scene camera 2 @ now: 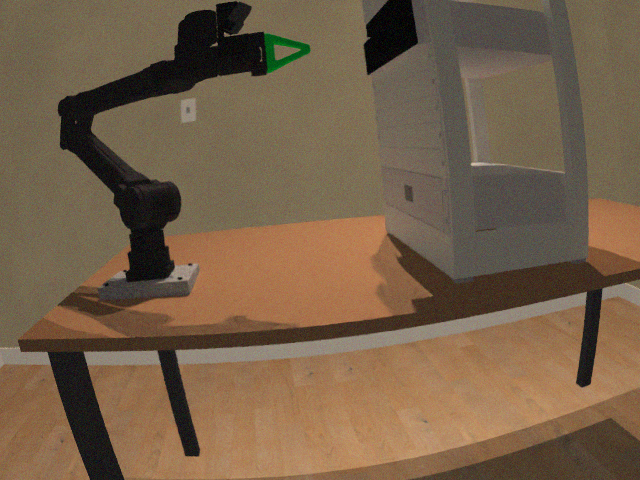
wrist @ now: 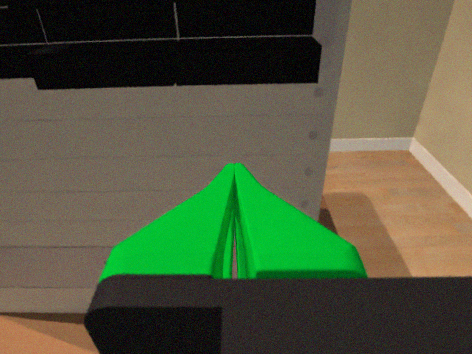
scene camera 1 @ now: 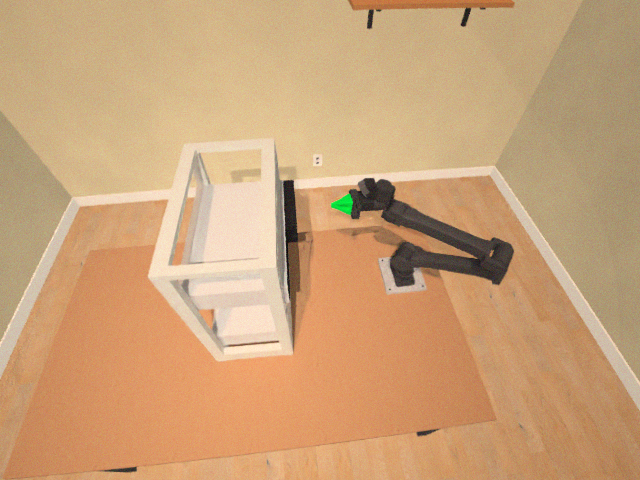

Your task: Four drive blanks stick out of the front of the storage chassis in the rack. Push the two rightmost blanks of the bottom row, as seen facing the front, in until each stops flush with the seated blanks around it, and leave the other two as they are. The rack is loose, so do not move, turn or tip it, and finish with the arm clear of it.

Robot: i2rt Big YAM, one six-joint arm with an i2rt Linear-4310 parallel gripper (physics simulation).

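Looking through the pictures, I find my gripper together with a white rack. The wrist view gives me my gripper too.
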